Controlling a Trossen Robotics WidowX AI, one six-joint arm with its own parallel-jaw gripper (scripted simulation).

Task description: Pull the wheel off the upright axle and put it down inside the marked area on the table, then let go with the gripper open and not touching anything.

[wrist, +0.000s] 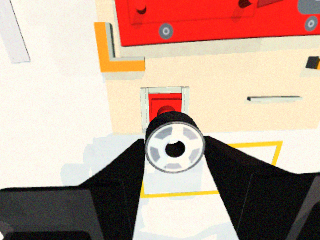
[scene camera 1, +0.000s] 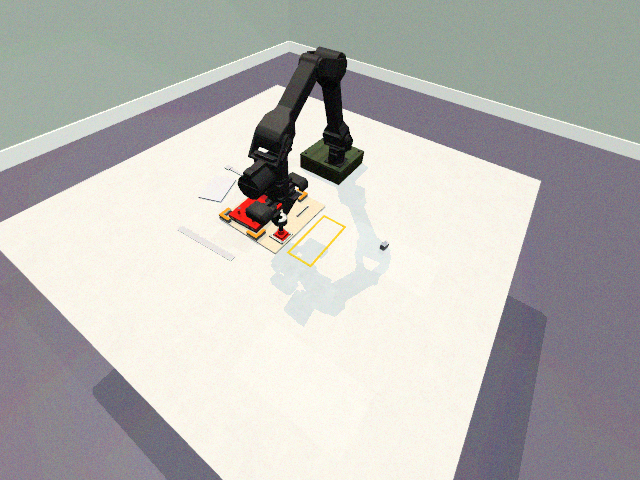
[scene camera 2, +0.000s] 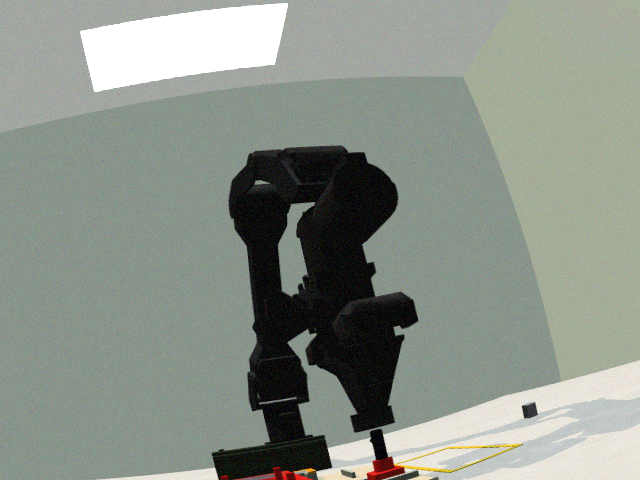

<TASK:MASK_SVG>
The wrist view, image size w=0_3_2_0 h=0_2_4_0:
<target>gripper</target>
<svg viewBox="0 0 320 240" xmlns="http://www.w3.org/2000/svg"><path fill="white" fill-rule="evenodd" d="M144 139L137 139L104 167L103 170L98 171L78 186L25 186L0 189L0 233L3 236L2 240L133 240L145 170ZM204 136L206 142L204 153L206 163L228 212L228 217L237 233L238 240L320 240L320 172L297 174L283 170L233 148L218 139Z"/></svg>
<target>wheel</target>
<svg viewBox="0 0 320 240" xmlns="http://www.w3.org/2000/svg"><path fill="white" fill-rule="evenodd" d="M164 112L156 116L146 129L146 158L155 169L164 173L176 174L188 171L202 159L206 148L205 138L195 121L187 114L178 111Z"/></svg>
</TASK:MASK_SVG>
